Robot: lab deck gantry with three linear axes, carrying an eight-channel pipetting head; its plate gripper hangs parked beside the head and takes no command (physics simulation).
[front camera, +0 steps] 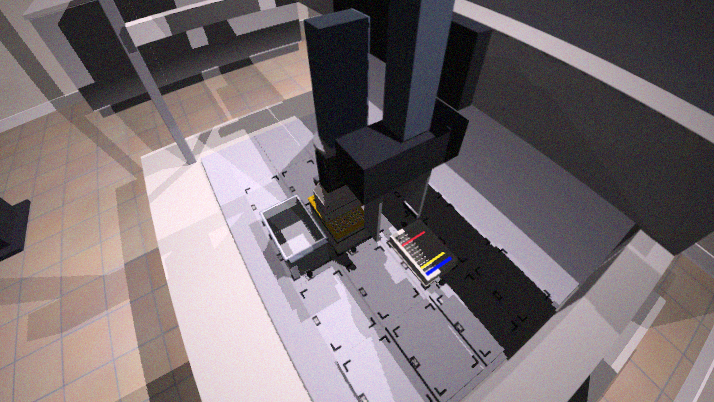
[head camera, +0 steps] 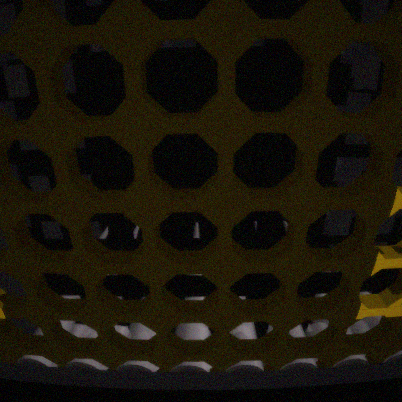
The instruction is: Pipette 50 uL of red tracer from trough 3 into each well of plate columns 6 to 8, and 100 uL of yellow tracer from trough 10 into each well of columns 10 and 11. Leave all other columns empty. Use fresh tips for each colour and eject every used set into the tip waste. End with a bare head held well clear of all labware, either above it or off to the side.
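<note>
The pipetting head (front camera: 337,172) is low over the yellow tip rack (front camera: 346,224) (head camera: 200,123), its lower end dark and partly hidden. In the head camera the rack's holes fill much of the view at very close range. The nozzles do not show, and I cannot tell whether they carry tips. The parked plate gripper (front camera: 397,229) hangs beside the head, its two thin fingers apart with nothing held. The trough rack (front camera: 409,256) is to its right, with a red strip (front camera: 415,238), a yellow strip (front camera: 433,260) and a blue strip (front camera: 439,266). The well plate does not show.
The tip waste (front camera: 320,243) is an open grey-walled box close to the left of the tip rack. The dark gantry column (front camera: 422,65) rises behind the head. A pale deck wall (front camera: 595,320) runs along the right edge.
</note>
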